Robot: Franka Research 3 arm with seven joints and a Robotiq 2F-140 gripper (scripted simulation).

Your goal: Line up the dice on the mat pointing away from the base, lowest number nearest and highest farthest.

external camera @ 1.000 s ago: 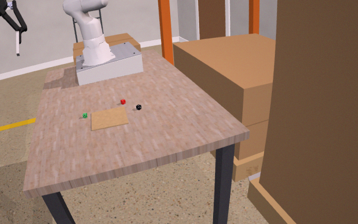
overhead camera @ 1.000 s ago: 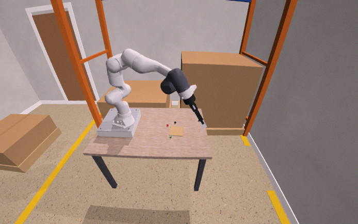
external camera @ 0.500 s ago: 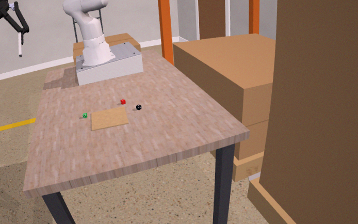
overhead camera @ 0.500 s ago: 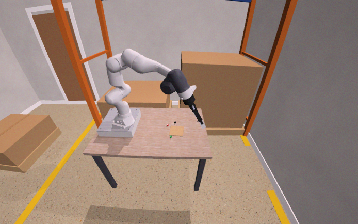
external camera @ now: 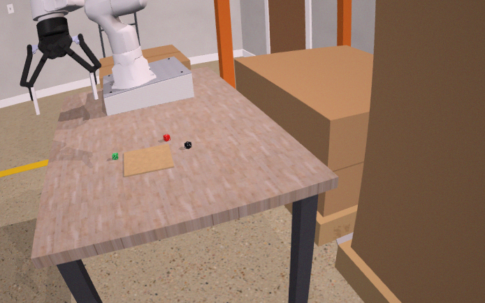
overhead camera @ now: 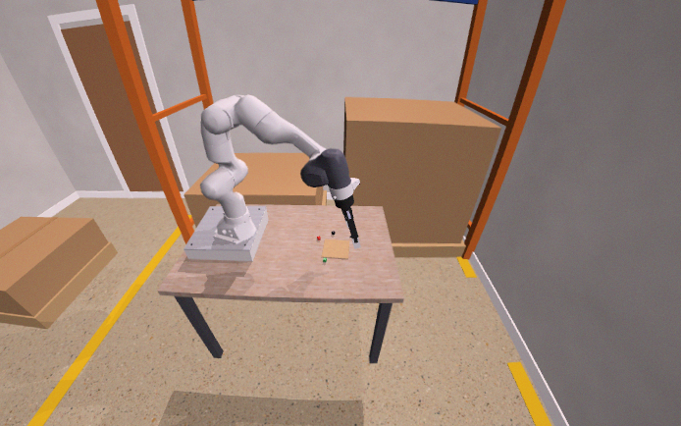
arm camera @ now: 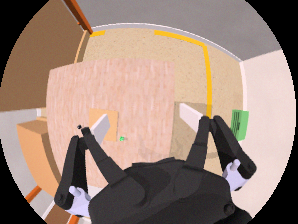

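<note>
The green die is 140 mm behind my hand, 60 mm to the left of it and 240 mm below it. The rest, counted from my hand: tan mat: 100 mm behind, 160 mm to the left, 240 mm below; red die: 210 mm behind, 220 mm to the left, 240 mm below; black die: 130 mm behind, 280 mm to the left, 240 mm below.
</note>
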